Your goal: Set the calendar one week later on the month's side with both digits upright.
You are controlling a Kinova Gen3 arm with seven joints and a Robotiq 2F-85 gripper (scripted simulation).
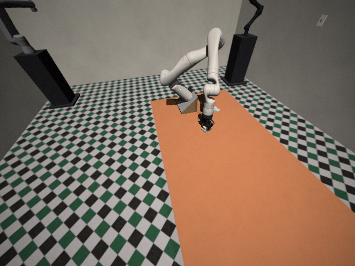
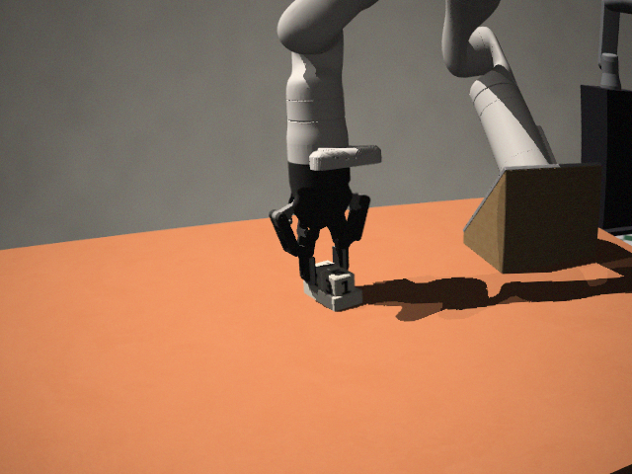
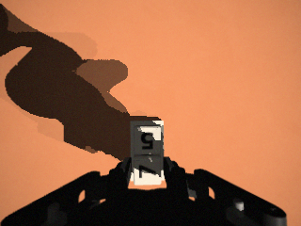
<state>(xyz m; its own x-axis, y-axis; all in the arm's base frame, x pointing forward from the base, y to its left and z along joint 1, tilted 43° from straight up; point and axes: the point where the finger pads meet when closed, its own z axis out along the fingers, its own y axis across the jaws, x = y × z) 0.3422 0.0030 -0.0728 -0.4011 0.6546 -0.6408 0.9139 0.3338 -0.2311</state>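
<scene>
Right now my hand is 1 cm above the cube. The rest, counted from my hand: white calendar tray (1 cm behind, 1 cm to the left, 3 cm below).
</scene>
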